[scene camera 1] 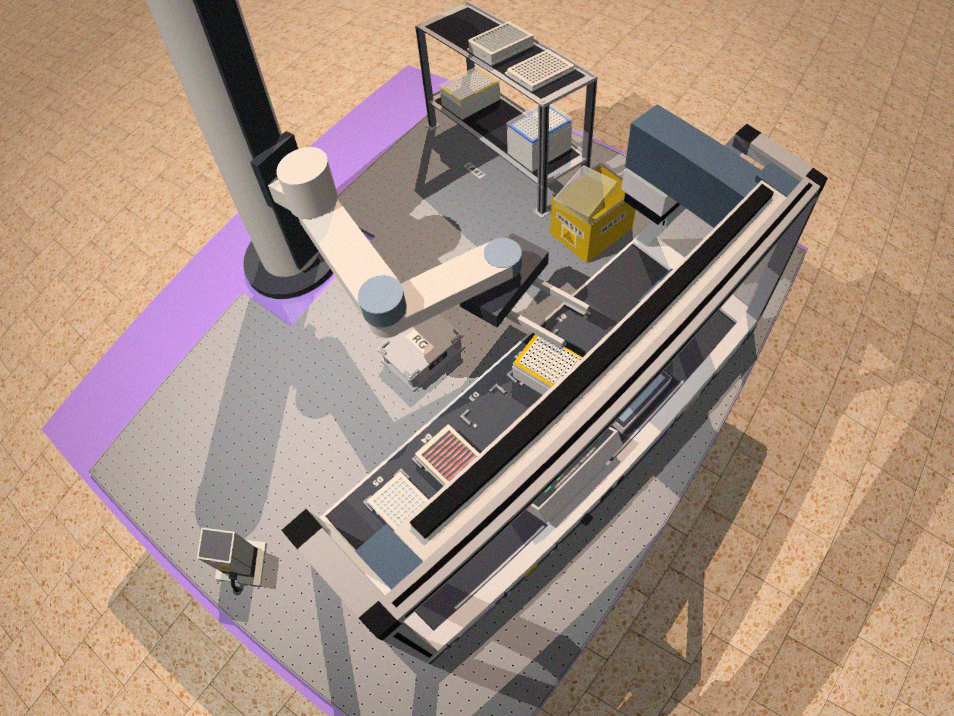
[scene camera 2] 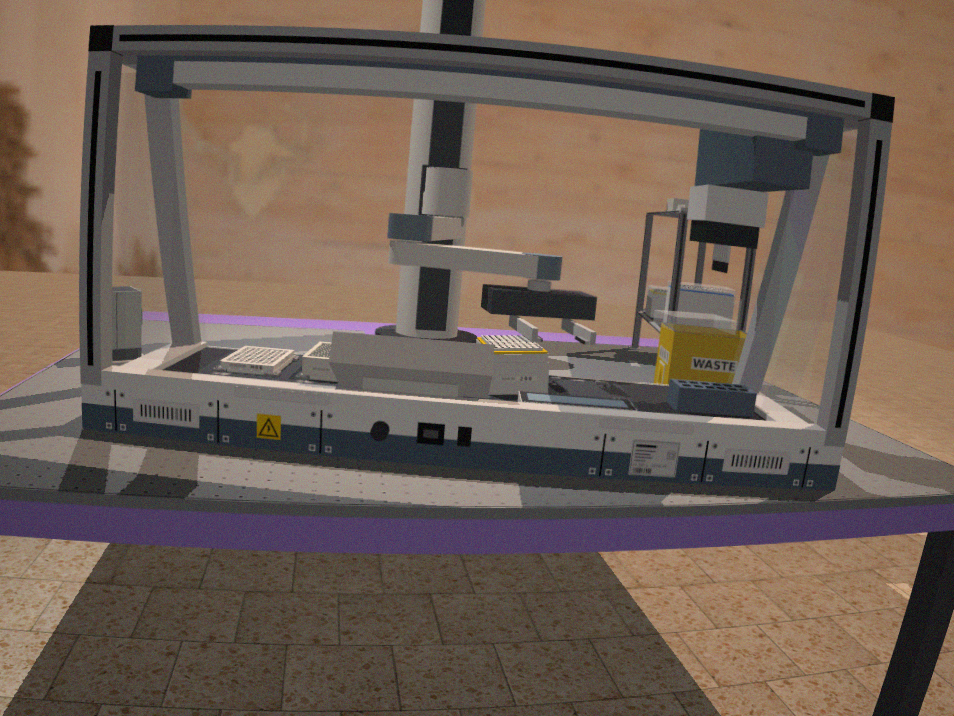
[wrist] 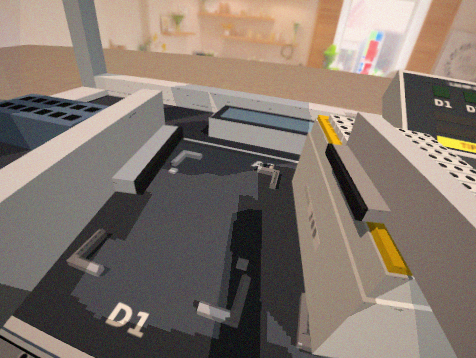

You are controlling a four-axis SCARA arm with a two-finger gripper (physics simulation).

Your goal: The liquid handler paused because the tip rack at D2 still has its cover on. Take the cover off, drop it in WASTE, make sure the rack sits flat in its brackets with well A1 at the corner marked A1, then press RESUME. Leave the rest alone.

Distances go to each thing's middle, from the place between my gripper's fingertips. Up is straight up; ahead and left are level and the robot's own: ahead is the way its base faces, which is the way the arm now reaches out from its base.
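There is the yellow WASTE bin [scene camera 1: 615,218], and counted from my hand it stands 140 mm behind and 320 mm to the left, and 60 mm below.
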